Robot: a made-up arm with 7 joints. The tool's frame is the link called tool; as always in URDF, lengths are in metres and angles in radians.
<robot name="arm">
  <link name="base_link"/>
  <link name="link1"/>
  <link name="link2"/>
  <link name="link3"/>
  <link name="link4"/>
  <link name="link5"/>
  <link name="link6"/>
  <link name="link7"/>
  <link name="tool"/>
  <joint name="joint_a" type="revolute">
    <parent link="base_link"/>
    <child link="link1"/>
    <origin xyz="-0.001 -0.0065 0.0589" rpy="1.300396 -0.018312 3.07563"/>
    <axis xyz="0 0 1"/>
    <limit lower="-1.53" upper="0.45" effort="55" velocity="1"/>
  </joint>
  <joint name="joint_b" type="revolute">
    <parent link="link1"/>
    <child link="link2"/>
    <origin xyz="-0.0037 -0.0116 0.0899" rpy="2.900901 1.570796 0"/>
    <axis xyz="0 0 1"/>
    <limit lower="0.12" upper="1.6" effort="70" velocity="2.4"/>
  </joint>
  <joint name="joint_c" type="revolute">
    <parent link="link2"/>
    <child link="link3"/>
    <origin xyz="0.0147 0.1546 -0.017" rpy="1.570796 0 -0.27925"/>
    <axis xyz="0 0 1"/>
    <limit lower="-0.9" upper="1.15" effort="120" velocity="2"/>
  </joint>
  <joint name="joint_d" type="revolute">
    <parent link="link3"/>
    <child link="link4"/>
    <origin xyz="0.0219 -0.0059 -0.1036" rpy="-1.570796 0 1.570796"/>
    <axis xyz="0 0 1"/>
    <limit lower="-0.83" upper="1.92" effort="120" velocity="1.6"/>
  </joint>
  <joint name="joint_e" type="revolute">
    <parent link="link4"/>
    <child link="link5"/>
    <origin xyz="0.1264 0.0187 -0.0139" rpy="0 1.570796 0"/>
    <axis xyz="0 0 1"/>
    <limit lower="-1.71" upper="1.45" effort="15" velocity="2.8"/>
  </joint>
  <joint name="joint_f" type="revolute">
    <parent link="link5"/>
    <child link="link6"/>
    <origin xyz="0.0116 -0.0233 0.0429" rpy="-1.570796 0 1.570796"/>
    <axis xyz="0 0 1"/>
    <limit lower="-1.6" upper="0.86" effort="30" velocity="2.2"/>
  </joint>
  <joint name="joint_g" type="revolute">
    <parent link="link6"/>
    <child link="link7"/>
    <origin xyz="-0.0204 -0.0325 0.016" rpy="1.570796 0 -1.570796"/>
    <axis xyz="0 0 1"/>
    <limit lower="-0.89" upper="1.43" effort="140" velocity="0.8"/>
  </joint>
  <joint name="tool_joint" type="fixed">
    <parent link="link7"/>
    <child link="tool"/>
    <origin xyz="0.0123 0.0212 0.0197" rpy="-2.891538 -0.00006 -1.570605"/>
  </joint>
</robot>
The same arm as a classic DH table. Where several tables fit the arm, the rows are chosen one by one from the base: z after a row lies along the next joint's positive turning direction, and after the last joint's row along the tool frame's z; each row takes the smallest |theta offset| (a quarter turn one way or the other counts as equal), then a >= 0, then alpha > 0; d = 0 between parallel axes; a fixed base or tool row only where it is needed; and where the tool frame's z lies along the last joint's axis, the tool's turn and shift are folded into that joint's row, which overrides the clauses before.
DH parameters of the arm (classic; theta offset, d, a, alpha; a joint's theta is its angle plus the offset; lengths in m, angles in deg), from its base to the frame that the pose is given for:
base (fixed): -4.07 0.0607 -0.0005 -74.51
joint_a: -75.12 0.0831 -0.0104 -90
joint_b: 74 -0.0106 -0.0285 90
joint_c: -90 -0.2563 0.0059 90
joint_d: -90 -0.0358 0.0187 90
joint_e: 0 0.1693 -0.0233 -90
joint_f: -90 0.0044 0.0325 90
joint_g: 89.99 0.0882 0.0212 165.67
tool (fixed): 179.98 0.0497 0 0
Joint limits (deg, base to tool): -87.66..25.78 6.88..91.67 -51.57..65.89 -47.56..110.01 -97.98..83.08 -91.67..49.27 -50.99..81.93

